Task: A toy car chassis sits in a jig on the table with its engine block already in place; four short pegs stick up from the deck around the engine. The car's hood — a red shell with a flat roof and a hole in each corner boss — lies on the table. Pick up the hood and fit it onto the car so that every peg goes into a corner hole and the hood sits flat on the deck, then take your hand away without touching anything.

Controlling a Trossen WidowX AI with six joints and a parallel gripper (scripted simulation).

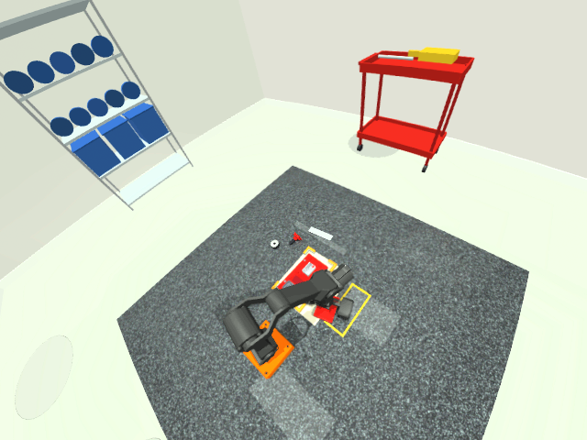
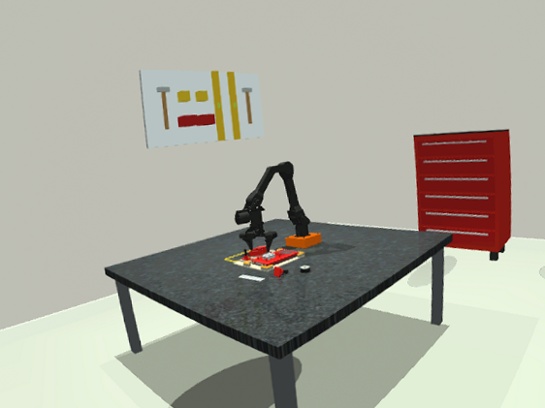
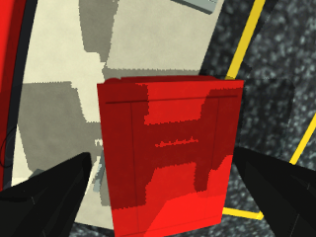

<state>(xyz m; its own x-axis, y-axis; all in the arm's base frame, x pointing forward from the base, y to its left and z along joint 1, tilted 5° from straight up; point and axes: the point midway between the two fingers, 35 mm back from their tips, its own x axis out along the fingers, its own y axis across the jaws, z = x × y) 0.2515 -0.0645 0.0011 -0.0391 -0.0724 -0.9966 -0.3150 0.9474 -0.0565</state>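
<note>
My gripper tip is now 1 cm below the red hood. Round my gripper tip: grey engine block: 8 cm ahead, 15 cm to the left, 1 cm above; cream jig: 5 cm ahead, 12 cm to the left.
</note>
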